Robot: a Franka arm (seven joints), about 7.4 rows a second.
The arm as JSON. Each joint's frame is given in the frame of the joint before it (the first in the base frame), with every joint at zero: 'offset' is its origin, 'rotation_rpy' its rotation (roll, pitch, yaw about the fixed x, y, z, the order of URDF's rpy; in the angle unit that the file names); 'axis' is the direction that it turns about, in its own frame. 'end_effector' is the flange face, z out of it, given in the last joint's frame.
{
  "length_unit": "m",
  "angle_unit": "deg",
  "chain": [
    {
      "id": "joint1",
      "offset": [
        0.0,
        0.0,
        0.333
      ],
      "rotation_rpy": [
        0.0,
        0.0,
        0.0
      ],
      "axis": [
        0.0,
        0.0,
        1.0
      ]
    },
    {
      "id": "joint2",
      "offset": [
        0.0,
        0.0,
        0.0
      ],
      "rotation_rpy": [
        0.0,
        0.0,
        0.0
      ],
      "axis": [
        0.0,
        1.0,
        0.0
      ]
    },
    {
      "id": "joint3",
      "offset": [
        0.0,
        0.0,
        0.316
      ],
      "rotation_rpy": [
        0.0,
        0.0,
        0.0
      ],
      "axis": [
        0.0,
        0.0,
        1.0
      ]
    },
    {
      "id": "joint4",
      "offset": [
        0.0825,
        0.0,
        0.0
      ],
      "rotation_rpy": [
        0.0,
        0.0,
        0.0
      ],
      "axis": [
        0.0,
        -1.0,
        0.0
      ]
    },
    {
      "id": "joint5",
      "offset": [
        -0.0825,
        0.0,
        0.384
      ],
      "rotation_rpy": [
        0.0,
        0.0,
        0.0
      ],
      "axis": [
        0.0,
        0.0,
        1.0
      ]
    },
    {
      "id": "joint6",
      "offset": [
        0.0,
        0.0,
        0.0
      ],
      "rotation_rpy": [
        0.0,
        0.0,
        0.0
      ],
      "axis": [
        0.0,
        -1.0,
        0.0
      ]
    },
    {
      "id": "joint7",
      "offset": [
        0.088,
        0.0,
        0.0
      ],
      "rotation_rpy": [
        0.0,
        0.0,
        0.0
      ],
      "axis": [
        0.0,
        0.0,
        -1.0
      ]
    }
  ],
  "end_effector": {
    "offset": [
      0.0,
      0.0,
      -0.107
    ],
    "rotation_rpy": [
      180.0,
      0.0,
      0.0
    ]
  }
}
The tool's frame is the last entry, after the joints.
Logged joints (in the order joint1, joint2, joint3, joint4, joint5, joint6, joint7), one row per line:
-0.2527, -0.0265, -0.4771, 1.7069, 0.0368, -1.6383, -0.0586
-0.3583, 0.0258, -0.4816, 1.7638, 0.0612, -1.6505, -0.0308
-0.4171, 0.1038, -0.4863, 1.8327, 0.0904, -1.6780, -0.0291
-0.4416, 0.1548, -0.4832, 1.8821, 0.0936, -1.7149, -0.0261
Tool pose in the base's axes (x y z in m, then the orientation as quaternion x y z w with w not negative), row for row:
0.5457, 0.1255, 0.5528, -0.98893, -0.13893, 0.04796, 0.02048
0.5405, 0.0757, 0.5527, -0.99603, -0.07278, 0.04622, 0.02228
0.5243, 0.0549, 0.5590, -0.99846, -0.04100, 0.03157, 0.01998
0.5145, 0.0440, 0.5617, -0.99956, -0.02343, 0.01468, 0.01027
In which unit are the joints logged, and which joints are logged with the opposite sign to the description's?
The joints are logged in radians. Opposite sign: joint2, joint3, joint4, joint6.
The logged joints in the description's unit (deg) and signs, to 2 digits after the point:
-14.48, 1.52, 27.34, -97.80, 2.11, 93.87, -3.36
-20.53, -1.48, 27.59, -101.06, 3.51, 94.57, -1.76
-23.90, -5.95, 27.86, -105.01, 5.18, 96.14, -1.67
-25.30, -8.87, 27.69, -107.84, 5.36, 98.26, -1.50

